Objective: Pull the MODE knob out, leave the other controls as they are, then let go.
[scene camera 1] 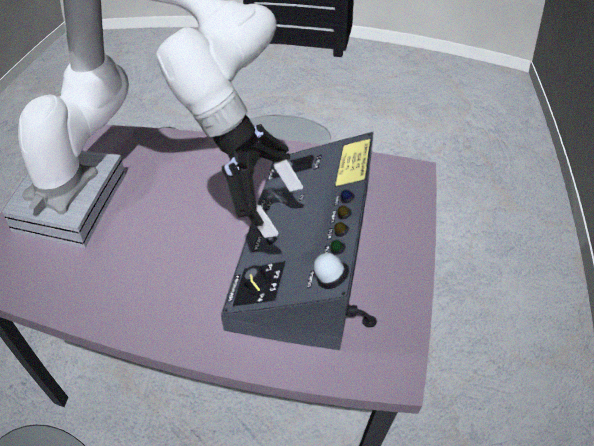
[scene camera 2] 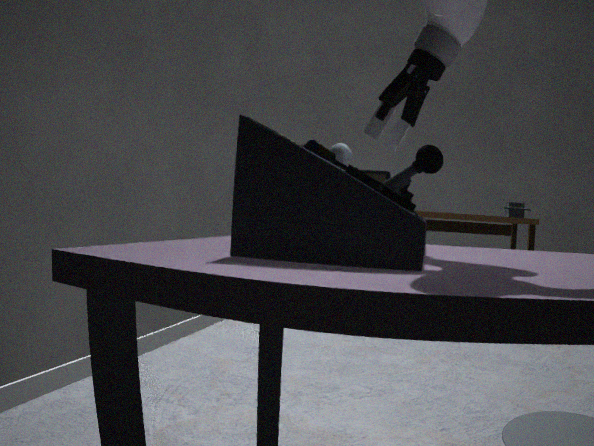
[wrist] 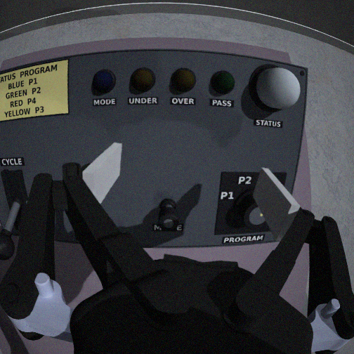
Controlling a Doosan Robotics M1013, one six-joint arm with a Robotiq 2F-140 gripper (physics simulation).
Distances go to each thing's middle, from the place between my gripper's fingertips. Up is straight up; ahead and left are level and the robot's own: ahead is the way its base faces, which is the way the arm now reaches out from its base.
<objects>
I see my gripper 10 cm above the sloped control panel (scene camera 2: 294,203), 9 cm to the right of it and 3 cm short of it. Also, from my hand: cycle lever (scene camera 2: 429,159): 24 cm to the left, 12 cm behind, 8 cm below.
</objects>
